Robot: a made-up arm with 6 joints.
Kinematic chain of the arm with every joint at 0, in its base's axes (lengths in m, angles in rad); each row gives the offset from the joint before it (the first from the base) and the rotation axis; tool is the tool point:
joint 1: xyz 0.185 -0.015 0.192 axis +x
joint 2: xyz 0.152 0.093 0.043 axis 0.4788 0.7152 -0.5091
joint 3: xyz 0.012 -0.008 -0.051 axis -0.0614 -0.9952 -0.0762
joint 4: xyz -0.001 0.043 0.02 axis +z
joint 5: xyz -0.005 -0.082 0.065 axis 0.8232 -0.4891 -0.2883
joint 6: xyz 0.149 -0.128 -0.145 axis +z
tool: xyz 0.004 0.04 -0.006
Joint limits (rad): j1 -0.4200..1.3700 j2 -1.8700..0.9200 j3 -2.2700..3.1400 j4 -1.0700..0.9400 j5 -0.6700..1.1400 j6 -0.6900..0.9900
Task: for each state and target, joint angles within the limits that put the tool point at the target. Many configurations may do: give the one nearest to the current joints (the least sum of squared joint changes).
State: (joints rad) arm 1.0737 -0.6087 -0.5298 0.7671 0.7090 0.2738
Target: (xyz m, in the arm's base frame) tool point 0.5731 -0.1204 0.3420
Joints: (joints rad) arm 1.3700 -1.1851 -0.1377 0.0800 0.3224 -0.3587
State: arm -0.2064 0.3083 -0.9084 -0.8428 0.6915 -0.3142
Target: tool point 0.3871 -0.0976 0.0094
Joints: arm -0.3936 0.2400 -0.9004 -0.2125 0.8839 -0.5059
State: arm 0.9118 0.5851 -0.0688 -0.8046 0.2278 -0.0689
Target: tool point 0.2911 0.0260 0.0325
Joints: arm 0.4643 0.6669 -0.2677 -0.3797 0.1697 -0.4197
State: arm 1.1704 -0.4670 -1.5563 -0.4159 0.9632 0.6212
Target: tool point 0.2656 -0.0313 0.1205
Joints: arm 0.7222 0.1165 -1.8253 -0.6968 0.4664 0.6724
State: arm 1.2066 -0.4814 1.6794 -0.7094 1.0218 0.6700
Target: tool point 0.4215 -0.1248 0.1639
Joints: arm 1.3700 -0.7006 1.5861 -0.8537 0.8417 0.6497
